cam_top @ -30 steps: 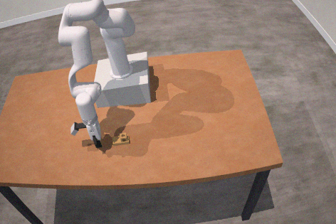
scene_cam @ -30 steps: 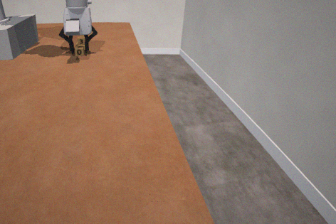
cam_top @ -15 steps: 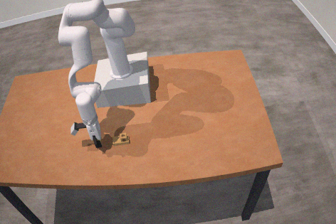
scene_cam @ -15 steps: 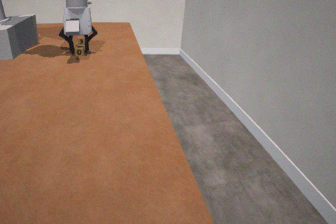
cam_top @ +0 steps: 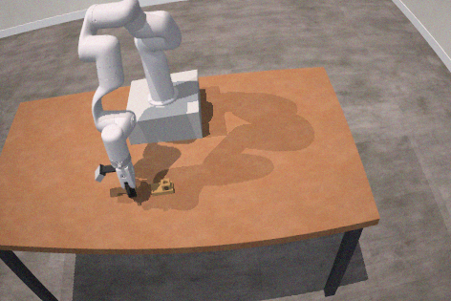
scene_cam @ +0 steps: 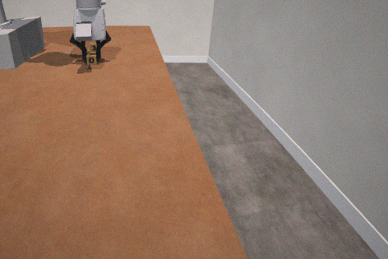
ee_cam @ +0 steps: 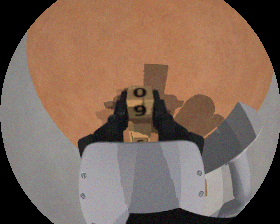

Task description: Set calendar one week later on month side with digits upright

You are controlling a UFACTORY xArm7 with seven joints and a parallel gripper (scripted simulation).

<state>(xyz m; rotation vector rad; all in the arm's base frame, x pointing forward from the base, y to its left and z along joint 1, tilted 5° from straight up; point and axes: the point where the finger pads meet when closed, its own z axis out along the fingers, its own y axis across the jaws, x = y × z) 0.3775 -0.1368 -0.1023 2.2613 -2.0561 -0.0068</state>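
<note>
Now: the wooden tray 11 cm to the left of my hand, 2 cm below it and 1 cm behind it.
</note>
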